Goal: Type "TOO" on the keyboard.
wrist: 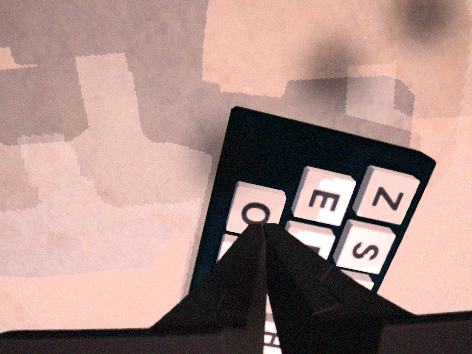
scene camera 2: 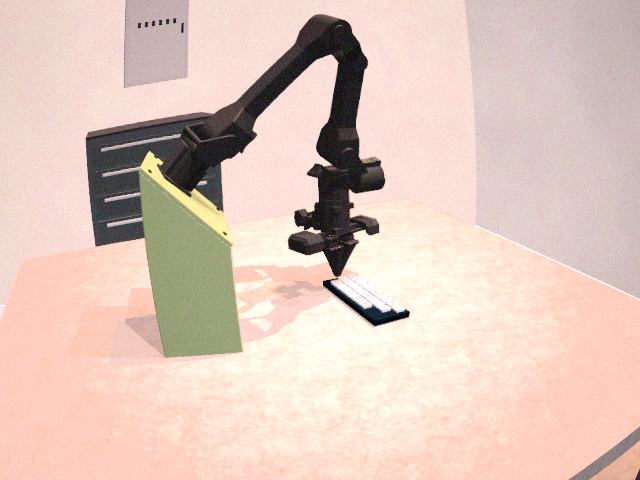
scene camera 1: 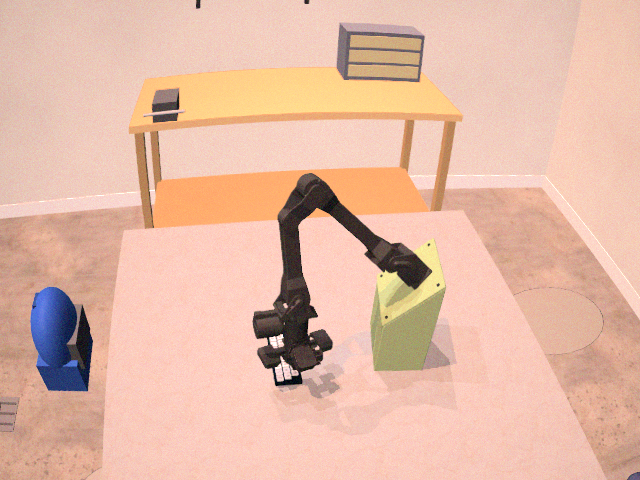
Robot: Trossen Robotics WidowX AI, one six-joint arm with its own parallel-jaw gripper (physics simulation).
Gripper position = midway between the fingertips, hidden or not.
Observation:
I see my gripper (scene camera 2: 337, 276) and a key (wrist: 251, 204).
My gripper is seen too in the wrist view (wrist: 262, 236) and in scene camera 1 (scene camera 1: 294, 369).

